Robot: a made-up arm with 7 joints. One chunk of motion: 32 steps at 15 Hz.
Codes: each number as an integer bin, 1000 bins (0 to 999) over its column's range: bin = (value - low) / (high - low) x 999, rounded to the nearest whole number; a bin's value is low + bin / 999 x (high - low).
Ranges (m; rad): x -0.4..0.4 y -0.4..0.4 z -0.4..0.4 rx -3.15..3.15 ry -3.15..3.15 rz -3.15..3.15
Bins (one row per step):
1: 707 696 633 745 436 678
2: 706 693 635 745 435 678
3: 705 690 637 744 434 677
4: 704 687 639 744 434 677
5: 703 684 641 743 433 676
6: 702 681 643 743 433 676
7: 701 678 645 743 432 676
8: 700 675 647 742 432 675
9: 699 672 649 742 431 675
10: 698 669 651 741 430 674
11: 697 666 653 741 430 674
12: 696 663 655 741 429 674
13: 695 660 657 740 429 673
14: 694 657 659 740 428 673
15: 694 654 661 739 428 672
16: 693 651 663 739 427 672
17: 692 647 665 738 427 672
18: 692 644 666 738 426 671
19: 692 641 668 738 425 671
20: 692 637 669 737 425 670
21: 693 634 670 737 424 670
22: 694 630 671 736 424 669
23: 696 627 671 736 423 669
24: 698 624 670 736 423 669
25: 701 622 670 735 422 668
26: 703 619 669 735 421 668
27: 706 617 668 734 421 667
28: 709 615 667 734 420 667
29: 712 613 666 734 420 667
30: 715 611 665 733 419 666
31: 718 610 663 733 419 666
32: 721 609 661 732 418 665
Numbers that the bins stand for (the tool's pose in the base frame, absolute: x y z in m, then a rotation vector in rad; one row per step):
1: 0.1662 0.1574 0.1069 1.5482 -0.4005 1.1257
2: 0.1654 0.1550 0.1085 1.5482 -0.4068 1.1257
3: 0.1646 0.1526 0.1101 1.5419 -0.4131 1.1194
4: 0.1638 0.1502 0.1117 1.5419 -0.4131 1.1194
5: 0.1630 0.1477 0.1133 1.5356 -0.4194 1.1131
6: 0.1622 0.1453 0.1149 1.5356 -0.4194 1.1131
7: 0.1614 0.1429 0.1165 1.5356 -0.4257 1.1131
8: 0.1606 0.1405 0.1181 1.5293 -0.4257 1.1068
9: 0.1598 0.1381 0.1197 1.5293 -0.4320 1.1068
10: 0.1590 0.1357 0.1213 1.5230 -0.4383 1.1005
11: 0.1582 0.1333 0.1229 1.5230 -0.4383 1.1005
12: 0.1574 0.1309 0.1245 1.5230 -0.4446 1.1005
13: 0.1566 0.1285 0.1261 1.5167 -0.4446 1.0941
14: 0.1558 0.1261 0.1277 1.5167 -0.4509 1.0941
15: 0.1558 0.1237 0.1293 1.5104 -0.4509 1.0878
16: 0.1550 0.1213 0.1309 1.5104 -0.4572 1.0878
17: 0.1542 0.1181 0.1325 1.5041 -0.4572 1.0878
18: 0.1542 0.1157 0.1333 1.5041 -0.4635 1.0815
19: 0.1542 0.1133 0.1349 1.5041 -0.4698 1.0815
20: 0.1542 0.1101 0.1357 1.4977 -0.4698 1.0752
21: 0.1550 0.1077 0.1365 1.4977 -0.4761 1.0752
22: 0.1558 0.1045 0.1373 1.4914 -0.4761 1.0689
23: 0.1574 0.1021 0.1373 1.4914 -0.4824 1.0689
24: 0.1590 0.0997 0.1365 1.4914 -0.4824 1.0689
25: 0.1614 0.0981 0.1365 1.4851 -0.4887 1.0626
26: 0.1630 0.0957 0.1357 1.4851 -0.4950 1.0626
27: 0.1654 0.0941 0.1349 1.4788 -0.4950 1.0563
28: 0.1678 0.0925 0.1341 1.4788 -0.5014 1.0563
29: 0.1702 0.0909 0.1333 1.4788 -0.5014 1.0563
30: 0.1726 0.0893 0.1325 1.4725 -0.5077 1.0500
31: 0.1750 0.0885 0.1309 1.4725 -0.5077 1.0500
32: 0.1774 0.0877 0.1293 1.4662 -0.5140 1.0437

